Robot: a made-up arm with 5 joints.
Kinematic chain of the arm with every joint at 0, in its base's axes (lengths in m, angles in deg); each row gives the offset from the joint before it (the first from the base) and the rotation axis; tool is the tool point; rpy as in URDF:
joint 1: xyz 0 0 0.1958 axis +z
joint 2: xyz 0 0 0 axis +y
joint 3: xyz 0.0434 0 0.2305 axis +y
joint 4: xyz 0.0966 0 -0.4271 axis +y
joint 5: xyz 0.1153 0 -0.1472 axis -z
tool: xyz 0 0 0 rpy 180 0 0
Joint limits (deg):
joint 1: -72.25..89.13
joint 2: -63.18..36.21
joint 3: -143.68..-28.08
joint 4: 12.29..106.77
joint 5: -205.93..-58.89
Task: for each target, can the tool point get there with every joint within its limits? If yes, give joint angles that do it. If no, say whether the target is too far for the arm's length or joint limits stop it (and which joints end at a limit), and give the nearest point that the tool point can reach.
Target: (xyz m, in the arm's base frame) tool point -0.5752 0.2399 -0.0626
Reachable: no: joint limits stop it (at a limit: joint 1) | nearest point 0.0035 0.2311 -0.0626 | short by 0.579 m
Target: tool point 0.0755 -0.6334 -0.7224
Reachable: no: too far | nearest point 0.1262 -0.3944 -0.2196 | short by 0.559 m
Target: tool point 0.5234 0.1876 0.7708
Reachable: yes | joints 19.72 4.76 -126.72 57.40 -182.51
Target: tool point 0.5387 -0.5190 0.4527
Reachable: yes | joints -43.93 27.32 -120.02 54.57 -193.21
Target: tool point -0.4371 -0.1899 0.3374
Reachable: no: joint limits stop it (at a limit: joint 2, joint 3, joint 4) | nearest point -0.5630 -0.2446 0.7894 | short by 0.472 m
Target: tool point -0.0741 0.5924 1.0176
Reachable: no: too far | nearest point 0.0076 0.4996 0.8903 | short by 0.177 m
